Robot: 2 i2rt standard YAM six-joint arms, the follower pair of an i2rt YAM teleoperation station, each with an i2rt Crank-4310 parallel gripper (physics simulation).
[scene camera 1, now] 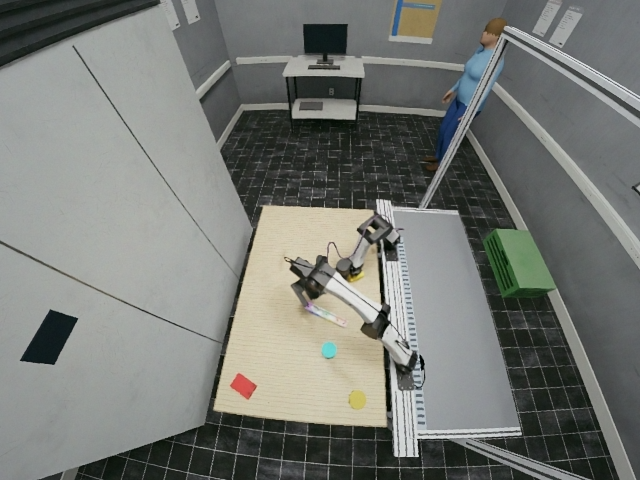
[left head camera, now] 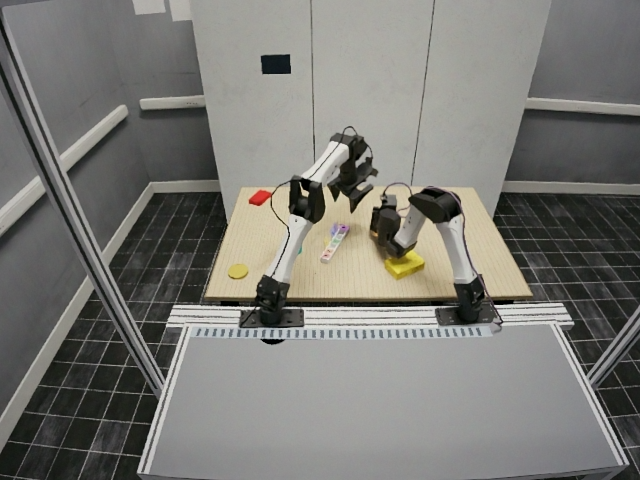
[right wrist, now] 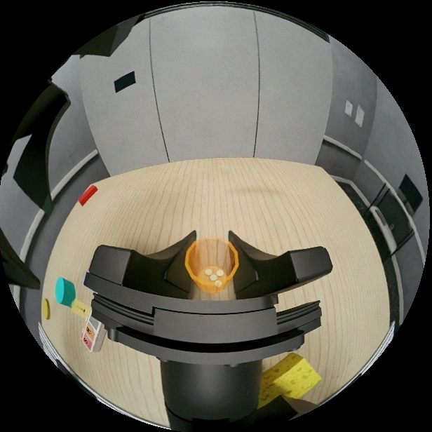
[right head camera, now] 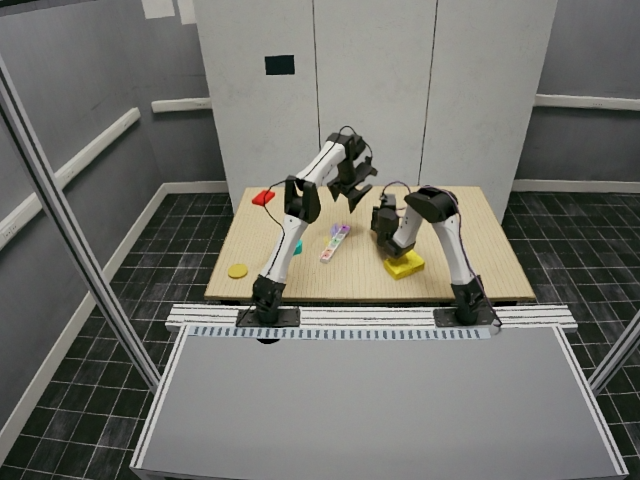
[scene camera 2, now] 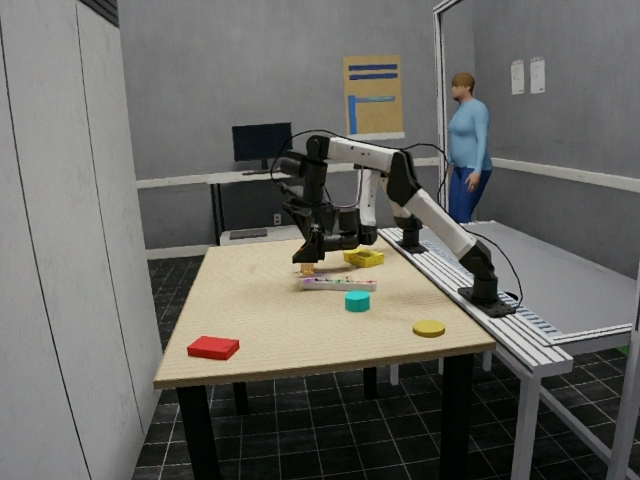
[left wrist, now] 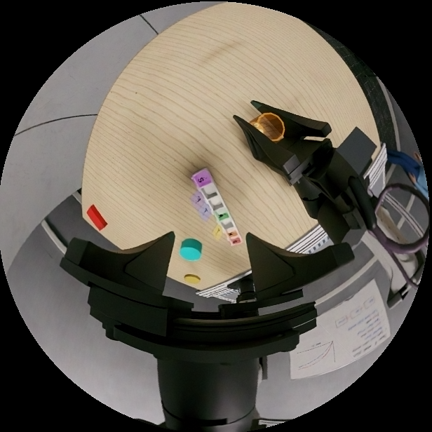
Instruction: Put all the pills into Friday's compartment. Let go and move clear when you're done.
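Where they show: left gripper, fingertip midpoint: (scene camera 1: pixel 315 299) (left head camera: pixel 343 207) (right head camera: pixel 343 207) (scene camera 2: pixel 318 238); right gripper, fingertip midpoint: (scene camera 2: pixel 292 260); left arm's base, link origin: (scene camera 1: pixel 402 364) (left head camera: pixel 272 319) (right head camera: pixel 268 319) (scene camera 2: pixel 484 302); right arm's base, link origin: (scene camera 1: pixel 389 246) (left head camera: pixel 466 317) (right head camera: pixel 465 318) (scene camera 2: pixel 410 247).
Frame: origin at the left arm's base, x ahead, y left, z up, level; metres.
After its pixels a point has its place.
An orange translucent cup (scene camera 2: pixel 307 268) @[y -0.377, x 0.402, z 0.031 m] (left wrist: pixel 271 127) (right wrist: pixel 212 257) holds several white pills (right wrist: pixel 214 277). My right gripper (left wrist: pixel 242 107) (right wrist: pixel 212 231) is shut on the cup, one finger on each side, low over the table. The pill organizer (left head camera: pixel 334 243) @[y -0.216, x 0.324, z 0.031 m] (scene camera 1: pixel 326 314) @[y -0.218, x 0.334, z 0.033 m] (scene camera 2: pixel 338 285) @[y -0.206, x 0.341, z 0.024 m] (left wrist: pixel 222 216) lies slantwise on the table. In the left wrist view, the two compartments next to the purple S end stand open, their pale purple lids (left wrist: pixel 201 206) folded out; a yellow lid (left wrist: pixel 217 231) is also open. The green, orange and red lids are shut. My left gripper (left head camera: pixel 344 205) @[y -0.252, x 0.382, z 0.152 m] (left wrist: pixel 210 233) is open and empty, high above the table.
A yellow sponge (left head camera: pixel 404 264) @[y -0.447, x 0.185, z 0.041 m] (right wrist: pixel 291 380) lies near the right arm. A teal cylinder (scene camera 1: pixel 329 350) @[y -0.060, x 0.321, z 0.042 m] (scene camera 2: pixel 357 301) @[y -0.033, x 0.329, z 0.037 m], a yellow disc (scene camera 1: pixel 357 399) @[y 0.127, x 0.209, z 0.020 m] (scene camera 2: pixel 428 328) @[y 0.140, x 0.214, z 0.020 m] and a red block (scene camera 1: pixel 242 385) @[y 0.088, x 0.679, z 0.028 m] (scene camera 2: pixel 212 347) @[y 0.109, x 0.678, z 0.028 m] lie on the table. The left arm reaches over the organizer.
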